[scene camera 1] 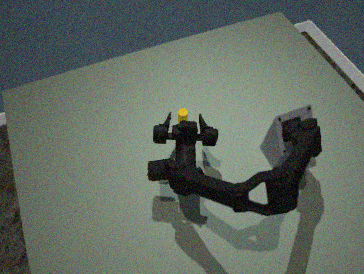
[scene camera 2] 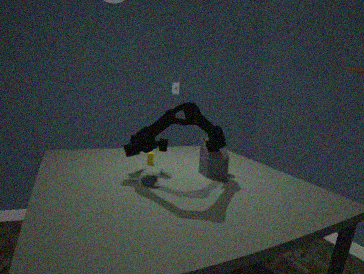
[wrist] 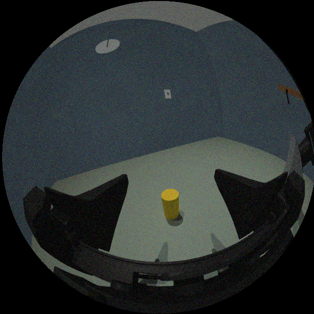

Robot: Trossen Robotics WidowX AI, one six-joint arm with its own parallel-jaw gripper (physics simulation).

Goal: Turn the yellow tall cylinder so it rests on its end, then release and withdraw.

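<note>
The yellow tall cylinder [scene camera 1: 183, 115] [scene camera 2: 150, 159] [wrist: 171, 205] stands upright on its end on the table. In the wrist view its flat top and its side show, with a small shadow at its base. My gripper [scene camera 1: 185, 115] [wrist: 172, 176] is wide open, with one finger to the left and one to the right of the cylinder in the wrist view, both apart from it. In scene camera 2 the gripper is above and beside the cylinder, and its fingertips are hard to make out. In scene camera 1 the gripper body hides the cylinder's lower part.
The table [scene camera 1: 90, 125] [scene camera 2: 90, 215] [wrist: 195, 160] bears the arm's grey base mount [scene camera 1: 274, 137] [scene camera 2: 212, 165], to the right of the cylinder in both scene views. The arm reaches from it over the table and casts shadows. The table's far edge lies beyond the cylinder.
</note>
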